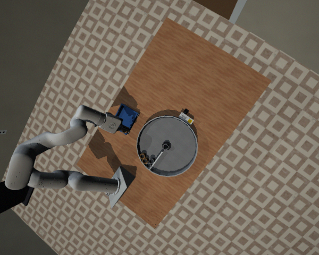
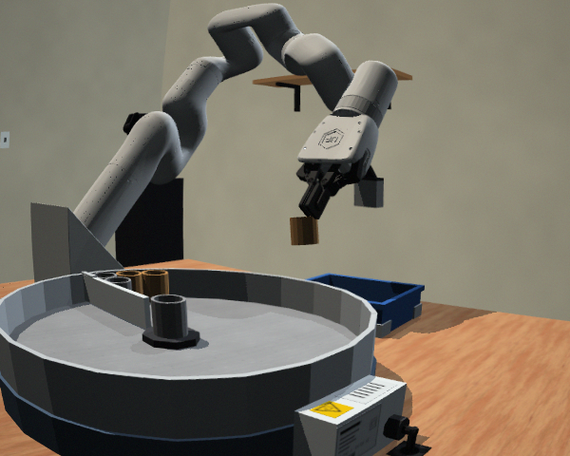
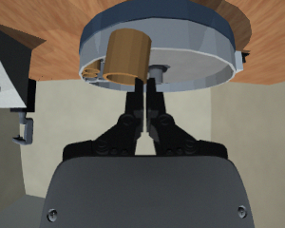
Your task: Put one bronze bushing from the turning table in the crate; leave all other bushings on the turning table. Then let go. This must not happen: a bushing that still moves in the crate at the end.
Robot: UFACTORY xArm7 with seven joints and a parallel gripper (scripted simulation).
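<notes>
Right now my hand is 2 cm short of the blue crate, 8 cm to the right of it and 16 cm above it. Round my hand: grey turning table: 2 cm ahead, 29 cm to the right, 13 cm below.
</notes>
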